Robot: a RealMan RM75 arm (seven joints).
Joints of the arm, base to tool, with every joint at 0 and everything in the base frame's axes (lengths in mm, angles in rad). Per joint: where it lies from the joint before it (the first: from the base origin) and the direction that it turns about. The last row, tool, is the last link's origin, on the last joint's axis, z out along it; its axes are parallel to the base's.
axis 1: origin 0.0 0.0 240.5 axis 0 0 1
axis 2: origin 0.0 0.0 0.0 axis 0 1 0
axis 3: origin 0.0 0.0 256.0 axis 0 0 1
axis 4: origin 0.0 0.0 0.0 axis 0 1 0
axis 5: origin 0.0 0.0 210.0 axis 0 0 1
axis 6: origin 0.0 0.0 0.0 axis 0 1 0
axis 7: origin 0.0 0.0 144.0 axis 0 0 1
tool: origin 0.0 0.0 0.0
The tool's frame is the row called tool.
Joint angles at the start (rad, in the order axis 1, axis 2, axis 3, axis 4, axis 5, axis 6, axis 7): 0.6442 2.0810 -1.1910 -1.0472 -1.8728 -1.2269 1.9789
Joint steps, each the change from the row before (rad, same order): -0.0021 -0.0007 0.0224 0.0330 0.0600 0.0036 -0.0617; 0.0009 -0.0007 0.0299 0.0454 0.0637 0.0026 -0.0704; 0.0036 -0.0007 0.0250 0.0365 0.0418 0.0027 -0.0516; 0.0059 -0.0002 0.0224 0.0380 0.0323 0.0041 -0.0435
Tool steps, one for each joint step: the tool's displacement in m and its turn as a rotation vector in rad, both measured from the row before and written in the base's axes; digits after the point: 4 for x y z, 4 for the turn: 0.0018 0.0015 0.0028 0.0208 0.0493 0.0147; 0.0034 0.0023 0.0031 0.0265 0.0538 0.0101; 0.0030 0.0024 0.0024 0.0236 0.0358 0.0043; 0.0033 0.0024 0.0010 0.0193 0.0285 -0.0019
